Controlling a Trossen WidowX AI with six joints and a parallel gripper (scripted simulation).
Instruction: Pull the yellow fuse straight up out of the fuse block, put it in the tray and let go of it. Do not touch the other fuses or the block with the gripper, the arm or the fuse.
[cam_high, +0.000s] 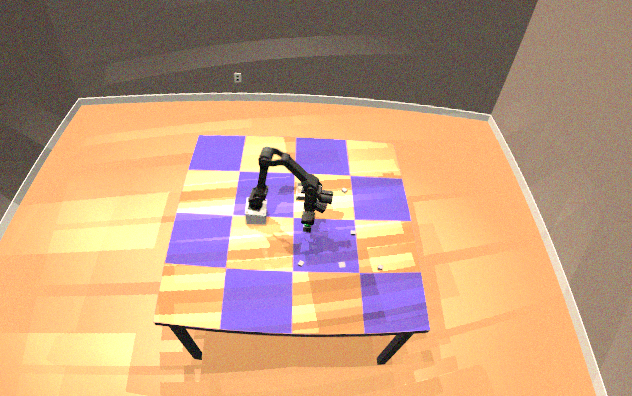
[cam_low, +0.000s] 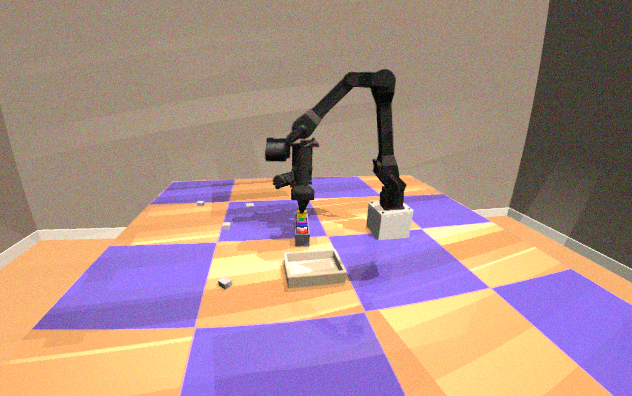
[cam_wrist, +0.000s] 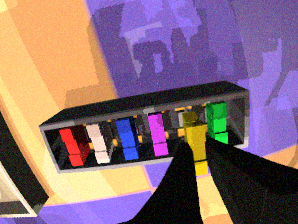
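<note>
The beige tray lies 220 mm to the left of my gripper tip, 60 mm below it and 40 mm behind it.
</note>
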